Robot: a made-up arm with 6 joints. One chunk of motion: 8 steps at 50 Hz.
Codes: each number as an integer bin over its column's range. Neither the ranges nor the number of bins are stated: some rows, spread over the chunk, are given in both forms.
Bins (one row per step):
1: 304 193 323 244 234 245
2: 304 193 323 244 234 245
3: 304 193 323 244 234 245
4: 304 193 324 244 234 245
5: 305 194 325 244 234 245
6: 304 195 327 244 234 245
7: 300 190 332 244 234 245
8: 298 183 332 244 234 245
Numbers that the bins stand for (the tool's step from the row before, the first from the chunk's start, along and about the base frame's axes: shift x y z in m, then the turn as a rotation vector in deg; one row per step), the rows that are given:
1: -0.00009 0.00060 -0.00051 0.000 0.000 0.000
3: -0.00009 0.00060 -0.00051 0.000 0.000 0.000
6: -0.00009 0.00074 -0.00024 0.000 0.000 0.000
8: -0.00076 -0.00011 0.00009 0.000 0.000 0.000
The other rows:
2: -0.00009 0.00060 -0.00051 0.000 0.000 0.000
4: -0.00009 0.00060 -0.00044 0.000 0.000 0.000
5: 0.00002 0.00067 -0.00038 0.000 0.000 0.000
7: -0.00054 0.00039 0.00009 0.000 0.000 0.000

